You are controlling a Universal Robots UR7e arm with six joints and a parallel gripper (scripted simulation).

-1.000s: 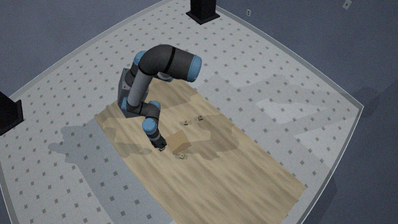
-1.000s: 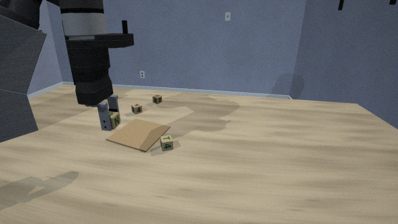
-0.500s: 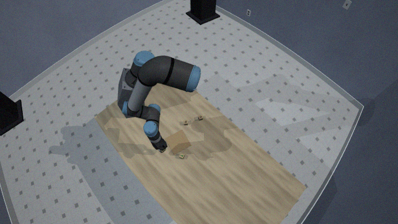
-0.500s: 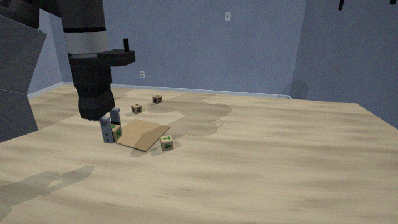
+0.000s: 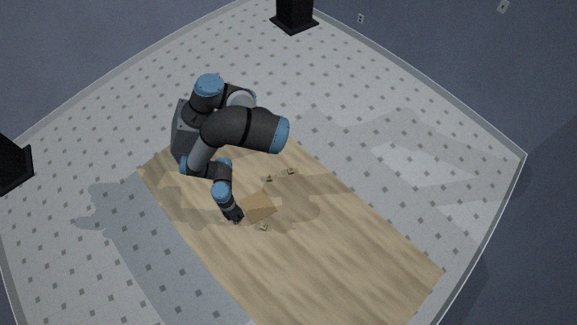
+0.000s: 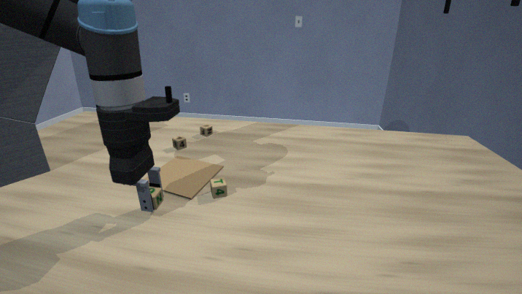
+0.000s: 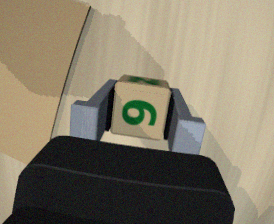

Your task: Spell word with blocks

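Now: the P block 26 cm to the left of my hand, 10 cm behind it and 2 cm below it. Round my hand: tan mat: 13 cm to the left, 3 cm below, 1 cm behind; O block: right at my hand; T block: 10 cm ahead, 9 cm to the left, 2 cm below.
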